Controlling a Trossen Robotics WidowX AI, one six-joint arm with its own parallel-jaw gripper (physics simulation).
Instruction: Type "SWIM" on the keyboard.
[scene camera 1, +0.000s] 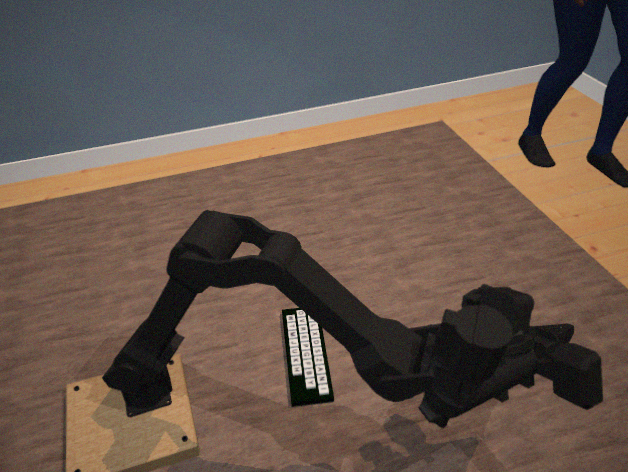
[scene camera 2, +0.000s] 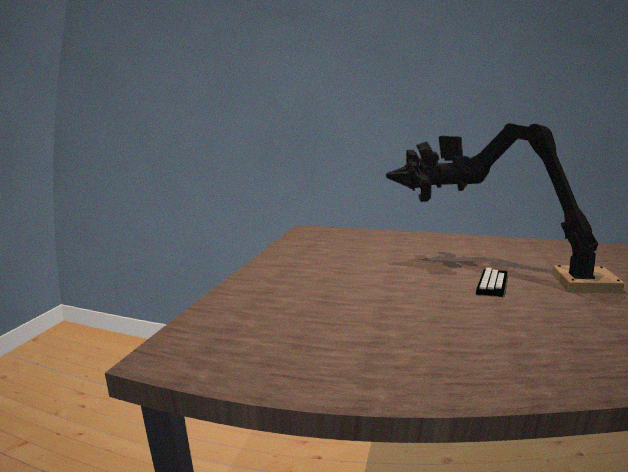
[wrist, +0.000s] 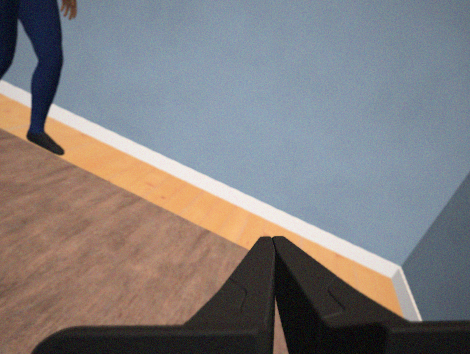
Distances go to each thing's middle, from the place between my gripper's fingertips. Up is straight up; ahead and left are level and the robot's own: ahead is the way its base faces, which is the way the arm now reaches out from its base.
Labels:
I see the keyboard (scene camera 1: 310, 382) 270 mm behind my hand, 250 mm to the left of it and 200 mm below it.

